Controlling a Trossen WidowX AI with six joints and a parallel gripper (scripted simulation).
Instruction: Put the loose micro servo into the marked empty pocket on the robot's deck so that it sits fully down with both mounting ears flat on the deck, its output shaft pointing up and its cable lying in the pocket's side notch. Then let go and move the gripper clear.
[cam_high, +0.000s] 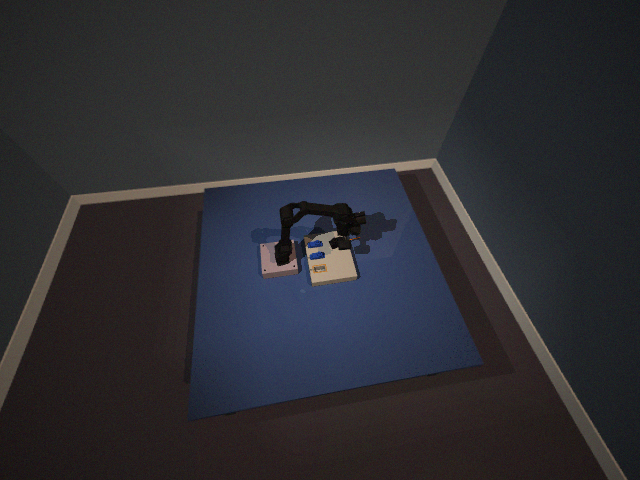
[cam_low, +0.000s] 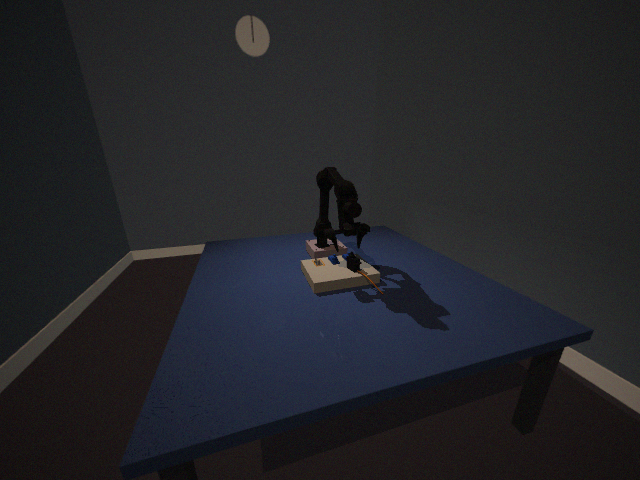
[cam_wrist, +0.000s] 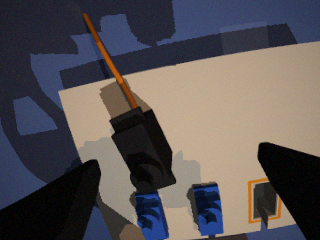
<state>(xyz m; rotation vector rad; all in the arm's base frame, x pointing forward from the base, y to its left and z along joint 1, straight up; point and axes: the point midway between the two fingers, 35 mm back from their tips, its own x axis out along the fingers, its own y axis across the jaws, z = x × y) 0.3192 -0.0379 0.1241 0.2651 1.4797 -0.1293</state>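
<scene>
Now: the beige deck 130 mm below my gripper tip, 30 mm behind it and 10 mm to the right of it.
</scene>
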